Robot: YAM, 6 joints.
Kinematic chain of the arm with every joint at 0, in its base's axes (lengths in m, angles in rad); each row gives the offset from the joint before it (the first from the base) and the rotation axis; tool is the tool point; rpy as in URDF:
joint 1: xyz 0 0 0.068 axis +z
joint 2: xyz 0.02 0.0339 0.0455 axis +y
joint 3: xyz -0.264 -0.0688 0 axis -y
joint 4: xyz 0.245 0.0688 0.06 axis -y
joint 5: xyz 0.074 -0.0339 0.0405 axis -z
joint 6: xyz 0.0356 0 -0.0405 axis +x
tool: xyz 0 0 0 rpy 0 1.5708 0
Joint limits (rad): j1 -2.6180..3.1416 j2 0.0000..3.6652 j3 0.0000..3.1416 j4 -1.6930..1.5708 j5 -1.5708..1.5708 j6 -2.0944..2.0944
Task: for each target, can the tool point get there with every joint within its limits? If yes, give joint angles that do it. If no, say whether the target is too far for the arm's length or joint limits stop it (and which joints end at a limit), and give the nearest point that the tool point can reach.
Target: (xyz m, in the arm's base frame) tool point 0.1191 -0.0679 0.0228
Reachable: yes | joints -0.2632 2.2818 0.5223 -0.8907 1.3345 0.1206
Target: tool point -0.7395 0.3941 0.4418
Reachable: no: too far | nearest point -0.5302 0.2826 0.3466 | short by 0.256 m
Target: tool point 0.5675 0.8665 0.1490
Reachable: no: too far | nearest point 0.3536 0.5400 0.1354 | short by 0.391 m
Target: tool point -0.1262 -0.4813 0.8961
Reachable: no: too far | nearest point -0.0878 -0.3347 0.6477 | short by 0.291 m
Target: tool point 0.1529 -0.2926 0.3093
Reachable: yes | joints -1.1645 1.7389 1.6335 -1.3136 -0.7719 -1.1314
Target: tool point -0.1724 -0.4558 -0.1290
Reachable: yes | joints -1.9399 2.9398 1.7514 0.2149 -0.1021 -0.4542
